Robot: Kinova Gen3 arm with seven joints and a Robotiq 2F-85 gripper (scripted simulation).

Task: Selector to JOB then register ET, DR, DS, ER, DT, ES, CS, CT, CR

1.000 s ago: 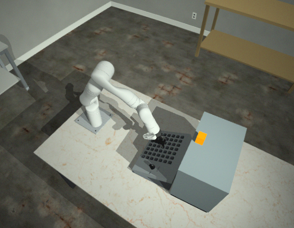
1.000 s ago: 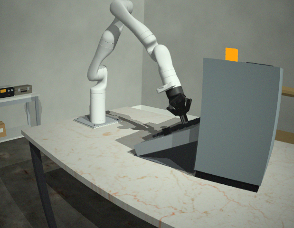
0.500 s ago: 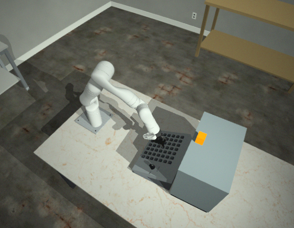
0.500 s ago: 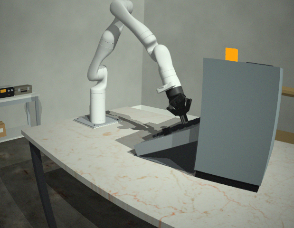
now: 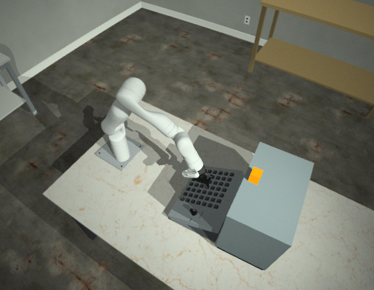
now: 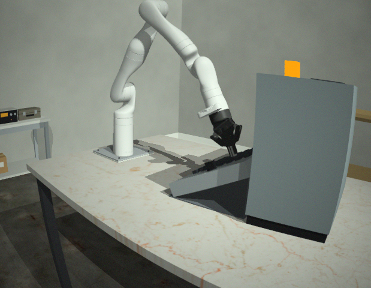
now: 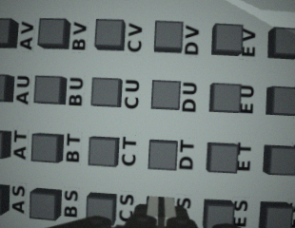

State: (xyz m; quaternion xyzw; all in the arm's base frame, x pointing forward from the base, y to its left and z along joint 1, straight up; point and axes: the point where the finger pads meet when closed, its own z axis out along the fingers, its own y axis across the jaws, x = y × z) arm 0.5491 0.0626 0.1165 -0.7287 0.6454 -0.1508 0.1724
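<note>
Right now my hand is 16 cm to the left of the black selector knob, 3 cm short of it and 1 cm above it. Also, from my hand: sloped grey keypad (6 cm below, 4 cm to the right, 4 cm ahead).
</note>
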